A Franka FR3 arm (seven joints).
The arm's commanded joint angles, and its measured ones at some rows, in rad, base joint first. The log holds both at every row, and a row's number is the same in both.
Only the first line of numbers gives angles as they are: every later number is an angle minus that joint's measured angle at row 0.
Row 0, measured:
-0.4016, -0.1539, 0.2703, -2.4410, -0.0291, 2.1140, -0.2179
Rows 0 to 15, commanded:
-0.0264, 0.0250, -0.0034, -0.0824, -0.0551, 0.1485, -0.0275
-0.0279, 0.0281, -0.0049, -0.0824, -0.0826, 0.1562, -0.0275
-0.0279, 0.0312, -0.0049, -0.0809, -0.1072, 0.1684, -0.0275
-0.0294, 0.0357, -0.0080, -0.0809, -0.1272, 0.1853, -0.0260
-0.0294, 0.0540, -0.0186, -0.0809, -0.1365, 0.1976, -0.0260
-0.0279, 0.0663, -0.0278, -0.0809, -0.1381, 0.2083, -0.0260
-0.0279, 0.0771, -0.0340, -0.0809, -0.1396, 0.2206, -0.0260
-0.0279, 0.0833, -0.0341, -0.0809, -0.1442, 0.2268, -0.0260
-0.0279, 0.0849, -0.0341, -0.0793, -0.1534, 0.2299, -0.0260
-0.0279, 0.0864, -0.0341, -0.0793, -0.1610, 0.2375, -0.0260
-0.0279, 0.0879, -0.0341, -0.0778, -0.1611, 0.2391, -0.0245
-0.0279, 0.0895, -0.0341, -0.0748, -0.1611, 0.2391, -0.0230
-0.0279, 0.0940, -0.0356, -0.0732, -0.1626, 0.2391, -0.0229
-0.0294, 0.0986, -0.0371, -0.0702, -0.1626, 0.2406, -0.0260
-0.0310, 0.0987, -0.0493, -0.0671, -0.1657, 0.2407, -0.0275
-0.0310, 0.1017, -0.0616, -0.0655, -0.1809, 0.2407, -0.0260
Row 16, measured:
-0.0131, 0.0825, -0.0434, -0.0624, -0.1551, 0.2152, -0.0139
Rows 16 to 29, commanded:
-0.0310, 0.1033, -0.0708, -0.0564, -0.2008, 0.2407, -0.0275
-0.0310, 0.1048, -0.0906, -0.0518, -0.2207, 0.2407, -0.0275
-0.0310, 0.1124, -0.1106, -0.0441, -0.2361, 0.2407, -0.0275
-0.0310, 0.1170, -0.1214, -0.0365, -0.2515, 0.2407, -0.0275
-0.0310, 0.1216, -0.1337, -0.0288, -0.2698, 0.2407, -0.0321
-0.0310, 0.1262, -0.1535, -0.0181, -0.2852, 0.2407, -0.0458
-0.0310, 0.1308, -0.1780, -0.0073, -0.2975, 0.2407, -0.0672
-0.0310, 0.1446, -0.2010, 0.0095, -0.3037, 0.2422, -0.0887
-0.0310, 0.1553, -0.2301, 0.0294, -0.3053, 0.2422, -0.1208
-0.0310, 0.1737, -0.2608, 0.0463, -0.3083, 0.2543, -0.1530
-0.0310, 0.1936, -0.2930, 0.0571, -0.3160, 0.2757, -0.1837
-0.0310, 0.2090, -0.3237, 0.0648, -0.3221, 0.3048, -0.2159
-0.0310, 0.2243, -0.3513, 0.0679, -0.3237, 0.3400, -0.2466
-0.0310, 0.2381, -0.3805, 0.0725, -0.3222, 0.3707, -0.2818
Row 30, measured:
-0.0153, 0.1632, -0.3190, 0.0370, -0.3035, 0.2848, -0.1912
